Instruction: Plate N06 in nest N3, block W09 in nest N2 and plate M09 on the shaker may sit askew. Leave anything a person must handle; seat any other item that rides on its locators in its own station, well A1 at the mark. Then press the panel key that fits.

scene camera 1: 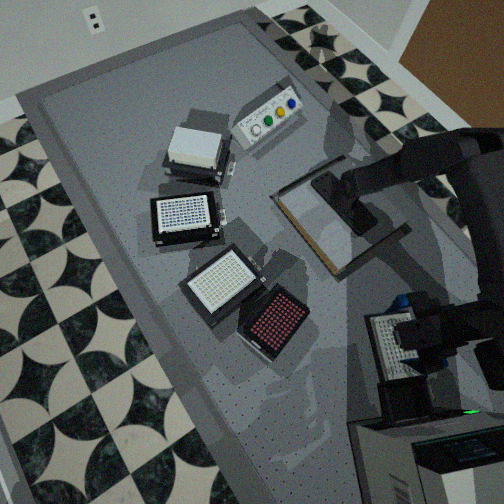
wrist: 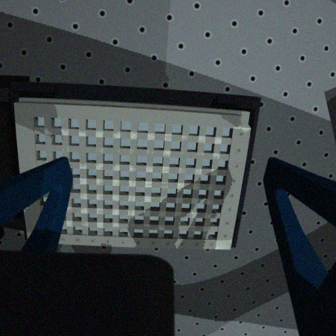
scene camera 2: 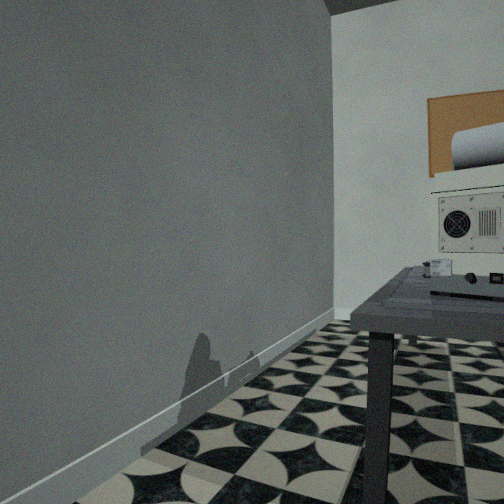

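A pale grey plate with square wells (scene camera 1: 392, 345) (wrist: 132, 240) lies on the dark shaker bed (scene camera 1: 382, 367) (wrist: 140, 94). In the wrist view its edges run slightly off the bed's. My gripper (scene camera 1: 417, 332) (wrist: 168, 168) is open over this plate. One blue fingertip overlaps the plate's left part in the wrist view and the other stands right of it, apart from it. In scene camera 1, a tall white block (scene camera 1: 195, 146), a plate with blue wells (scene camera 1: 183, 212) and a plate with cream wells (scene camera 1: 222, 281) sit in dark nests. Their labels are unreadable.
A key panel (scene camera 1: 245, 137) has white, green, yellow and blue keys. A dark rack with red wells (scene camera 1: 278, 321) stands beside the cream-welled plate's nest. A wood-edged frame (scene camera 1: 307, 235) lies under a dark arm part. A large grey instrument (scene camera 1: 372, 445) stands near the shaker.
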